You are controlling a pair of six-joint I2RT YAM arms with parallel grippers.
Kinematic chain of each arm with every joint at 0, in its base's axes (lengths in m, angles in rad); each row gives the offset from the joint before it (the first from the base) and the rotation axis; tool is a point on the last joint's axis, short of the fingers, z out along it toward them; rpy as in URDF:
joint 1: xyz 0 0 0.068 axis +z
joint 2: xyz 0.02 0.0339 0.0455 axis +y
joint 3: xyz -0.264 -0.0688 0 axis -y
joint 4: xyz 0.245 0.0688 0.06 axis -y
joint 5: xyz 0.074 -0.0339 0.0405 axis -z
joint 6: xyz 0.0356 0 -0.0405 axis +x
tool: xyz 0 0 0 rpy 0 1.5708 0
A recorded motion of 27 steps. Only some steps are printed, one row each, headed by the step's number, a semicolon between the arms.
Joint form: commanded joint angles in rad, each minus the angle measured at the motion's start. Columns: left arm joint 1, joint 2, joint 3, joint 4, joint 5, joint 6; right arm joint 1, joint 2, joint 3, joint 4, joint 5, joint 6.
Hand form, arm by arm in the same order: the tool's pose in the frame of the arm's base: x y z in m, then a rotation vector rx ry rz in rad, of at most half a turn. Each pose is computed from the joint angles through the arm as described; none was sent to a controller.
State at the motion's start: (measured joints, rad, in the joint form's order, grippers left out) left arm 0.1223 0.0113 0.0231 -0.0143 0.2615 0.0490; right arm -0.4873 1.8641 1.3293 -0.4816 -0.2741 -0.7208
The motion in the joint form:
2: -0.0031 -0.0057 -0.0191 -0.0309 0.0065 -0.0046; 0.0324 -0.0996 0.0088 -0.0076 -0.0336 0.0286
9: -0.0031 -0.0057 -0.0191 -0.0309 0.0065 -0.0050; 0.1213 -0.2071 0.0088 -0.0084 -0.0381 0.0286
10: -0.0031 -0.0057 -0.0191 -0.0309 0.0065 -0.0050; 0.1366 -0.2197 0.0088 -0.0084 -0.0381 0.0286
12: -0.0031 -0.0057 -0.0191 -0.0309 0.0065 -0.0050; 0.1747 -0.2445 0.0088 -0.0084 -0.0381 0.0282
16: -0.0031 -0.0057 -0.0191 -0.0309 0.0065 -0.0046; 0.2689 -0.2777 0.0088 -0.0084 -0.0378 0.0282
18: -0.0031 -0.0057 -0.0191 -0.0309 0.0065 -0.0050; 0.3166 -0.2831 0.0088 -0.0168 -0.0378 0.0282
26: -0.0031 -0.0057 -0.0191 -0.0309 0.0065 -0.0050; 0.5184 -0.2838 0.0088 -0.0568 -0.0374 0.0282
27: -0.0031 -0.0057 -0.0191 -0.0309 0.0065 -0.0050; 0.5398 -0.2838 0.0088 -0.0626 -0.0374 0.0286
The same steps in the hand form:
2: 0.1097 0.0036 0.1695 0.1462 1.6101 -0.0904; 0.3501 -0.1592 0.2403 -0.4145 2.3962 -0.1315
9: 0.1097 0.0036 0.1695 0.1459 1.6101 -0.0907; 0.3482 -0.1217 0.2786 -0.5234 2.2760 -0.1545
10: 0.1097 0.0036 0.1695 0.1459 1.6101 -0.0907; 0.3480 -0.1157 0.2830 -0.5408 2.2601 -0.1547
12: 0.1097 0.0036 0.1695 0.1459 1.6101 -0.0907; 0.3480 -0.1010 0.2915 -0.5835 2.2257 -0.1505
16: 0.1097 0.0036 0.1695 0.1462 1.6101 -0.0904; 0.3500 -0.0665 0.3028 -0.6846 2.1631 -0.1206
18: 0.1097 0.0036 0.1695 0.1459 1.6101 -0.0907; 0.3512 -0.0495 0.3040 -0.7359 2.1479 -0.0938
26: 0.1097 0.0036 0.1695 0.1459 1.6101 -0.0907; 0.3509 0.0218 0.3011 -0.9551 2.0978 0.0301
27: 0.1097 0.0036 0.1695 0.1459 1.6101 -0.0907; 0.3499 0.0293 0.3006 -0.9783 2.0931 0.0438

